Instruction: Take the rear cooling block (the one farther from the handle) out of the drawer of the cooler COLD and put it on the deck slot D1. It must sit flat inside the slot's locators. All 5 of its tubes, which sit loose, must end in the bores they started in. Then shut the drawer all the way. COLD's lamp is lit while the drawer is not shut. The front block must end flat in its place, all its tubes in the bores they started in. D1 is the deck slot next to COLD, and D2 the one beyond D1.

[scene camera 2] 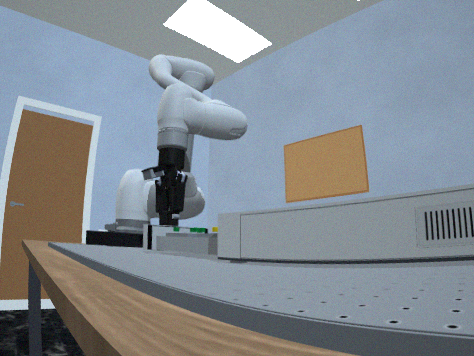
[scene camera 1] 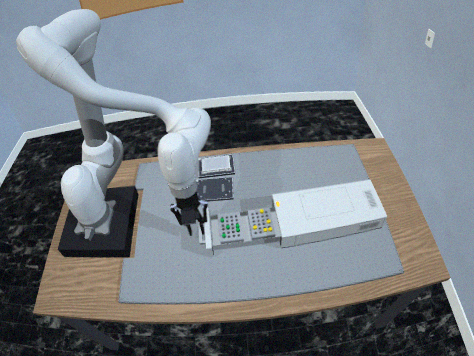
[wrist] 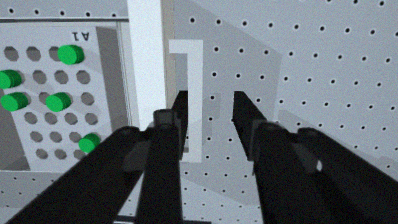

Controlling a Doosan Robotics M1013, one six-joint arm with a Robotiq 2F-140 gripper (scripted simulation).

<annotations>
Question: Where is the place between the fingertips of the gripper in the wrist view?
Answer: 210, 105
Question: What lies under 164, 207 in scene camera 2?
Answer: The gripper.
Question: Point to a cooler COLD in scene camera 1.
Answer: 306, 216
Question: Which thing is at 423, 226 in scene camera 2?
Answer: A cooler COLD.
</annotations>
